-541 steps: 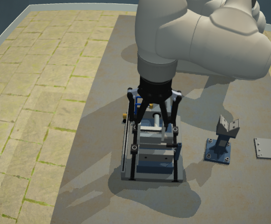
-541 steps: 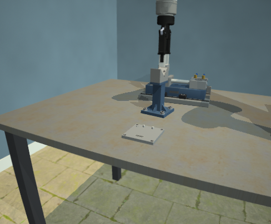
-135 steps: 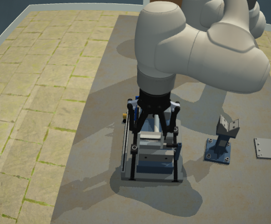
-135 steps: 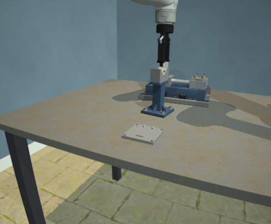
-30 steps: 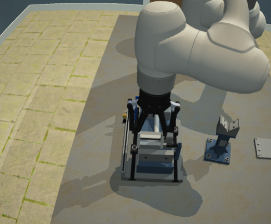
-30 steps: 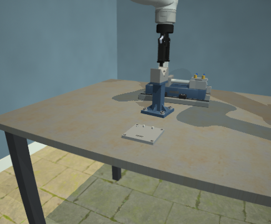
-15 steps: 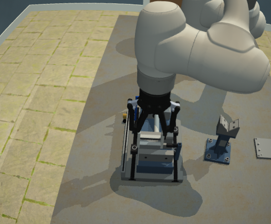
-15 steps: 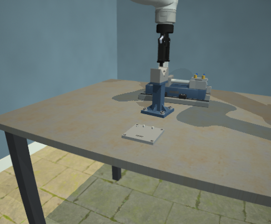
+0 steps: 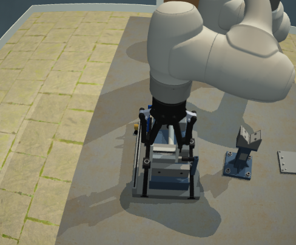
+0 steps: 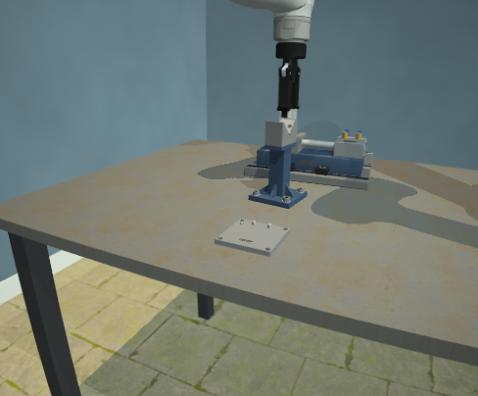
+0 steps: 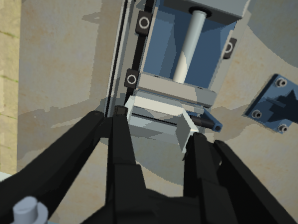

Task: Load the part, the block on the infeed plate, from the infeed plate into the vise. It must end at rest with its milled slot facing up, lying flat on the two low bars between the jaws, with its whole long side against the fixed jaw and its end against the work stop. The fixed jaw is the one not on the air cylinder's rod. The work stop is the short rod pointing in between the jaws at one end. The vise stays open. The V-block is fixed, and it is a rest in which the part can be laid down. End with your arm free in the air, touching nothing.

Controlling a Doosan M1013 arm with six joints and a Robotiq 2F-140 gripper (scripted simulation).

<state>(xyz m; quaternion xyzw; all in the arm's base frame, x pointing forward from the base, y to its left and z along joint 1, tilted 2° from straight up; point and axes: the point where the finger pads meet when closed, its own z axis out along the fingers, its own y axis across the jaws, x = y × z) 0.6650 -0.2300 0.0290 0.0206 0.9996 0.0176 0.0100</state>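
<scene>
My hand is 2 cm above the part. From my hand the other things lie so: work stop (7 cm to the left, 3 cm below); moving jaw (4 cm below, 3 cm behind, 2 cm to the left); fixed jaw (4 cm below, 3 cm ahead, 2 cm to the left).
</scene>
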